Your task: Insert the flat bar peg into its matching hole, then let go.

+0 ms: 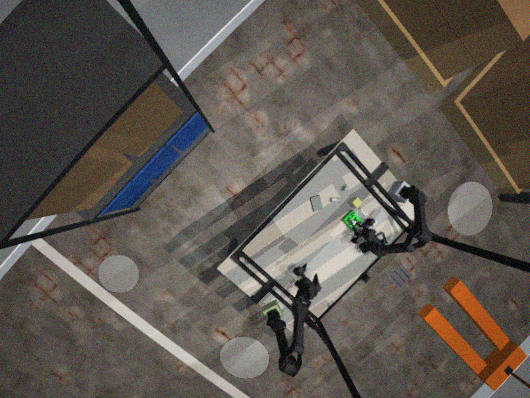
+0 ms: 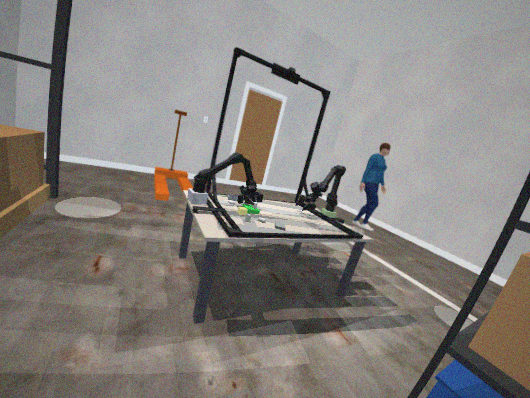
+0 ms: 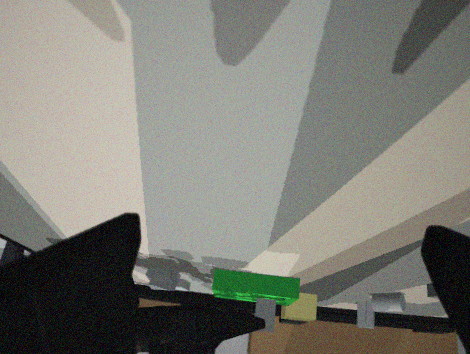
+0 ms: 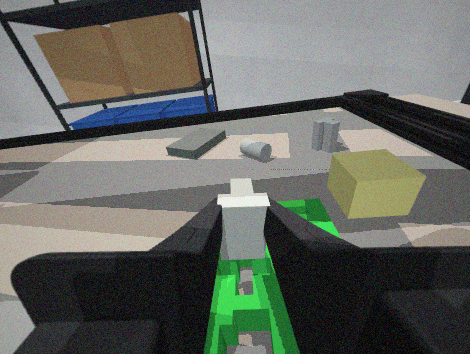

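A green board [image 1: 351, 219] [image 2: 250, 208] [image 3: 256, 285] [image 4: 240, 302] with several holes lies on the table near the right arm's side. My right gripper [image 1: 357, 228] [image 2: 249, 198] [image 4: 241, 204] is shut on the grey flat bar peg [image 4: 243, 232]. It holds the peg upright just over the board, in line with the row of holes. Whether the peg's lower end is in a hole is hidden. My left gripper [image 1: 303, 272] [image 2: 308, 200] is open and empty, far from the board at the table's other end.
A yellow block [image 1: 356, 202] [image 2: 242, 211] [image 3: 300, 307] [image 4: 370, 182] stands next to the board. A flat grey block [image 1: 315, 203] [image 4: 196, 142], a cylinder [image 4: 255, 149] and an upright grey peg [image 4: 325, 134] lie beyond. A black frame [image 2: 295, 234] [image 4: 269, 109] rims the table. A person [image 2: 374, 178] walks behind.
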